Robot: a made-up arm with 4 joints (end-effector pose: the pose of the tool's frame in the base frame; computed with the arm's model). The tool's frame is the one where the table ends.
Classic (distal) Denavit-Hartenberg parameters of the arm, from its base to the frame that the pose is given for. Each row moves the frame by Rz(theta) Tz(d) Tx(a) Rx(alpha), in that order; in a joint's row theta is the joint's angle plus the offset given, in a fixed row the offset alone. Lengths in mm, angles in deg.
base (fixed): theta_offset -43.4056; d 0; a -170.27; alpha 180
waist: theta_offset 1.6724; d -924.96; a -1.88; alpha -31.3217
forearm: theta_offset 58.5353; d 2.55; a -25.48; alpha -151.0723
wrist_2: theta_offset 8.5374; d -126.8; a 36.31; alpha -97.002
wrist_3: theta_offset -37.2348; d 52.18; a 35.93; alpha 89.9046
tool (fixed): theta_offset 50.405; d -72.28; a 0; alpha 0
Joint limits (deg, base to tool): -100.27..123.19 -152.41..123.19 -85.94..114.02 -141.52..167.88
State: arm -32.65 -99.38 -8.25 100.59
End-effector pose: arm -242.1 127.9 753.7 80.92 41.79 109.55
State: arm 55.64 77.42 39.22 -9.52
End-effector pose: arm -302.6 37.7 926.0 -104.81 -47.95 -82.35
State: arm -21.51 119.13 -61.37 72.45
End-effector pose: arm -217.7 -48.7 823.3 86.15 11.05 -176.93
Working (the frame after each row of the table, in the pose's form):
after base (fixed): -123.7 117.0 0.0 180.00 0.00 -43.41
after waist: -125.4 117.8 925.0 148.68 0.00 -23.57
after forearm: -102.3 107.2 922.2 60.23 -1.21 158.43
after wrist_2: -159.6 26.9 834.6 -49.53 42.75 125.82
after wrist_3: -222.5 23.3 828.0 82.13 61.25 176.90

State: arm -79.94 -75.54 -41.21 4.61
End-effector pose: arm -68.4 147.2 737.4 -28.07 -5.72 72.84
Working (the frame after each row of the table, in the pose's form):
after base (fixed): -123.7 117.0 0.0 180.00 0.00 -43.41
after waist: -125.2 115.9 925.0 148.68 0.00 34.86
after forearm: -140.8 95.7 926.7 -1.27 8.74 49.50
after wrist_2: -116.7 89.5 797.1 -102.81 6.67 16.59
after wrist_3: -102.8 151.2 800.9 -14.17 -25.11 24.17

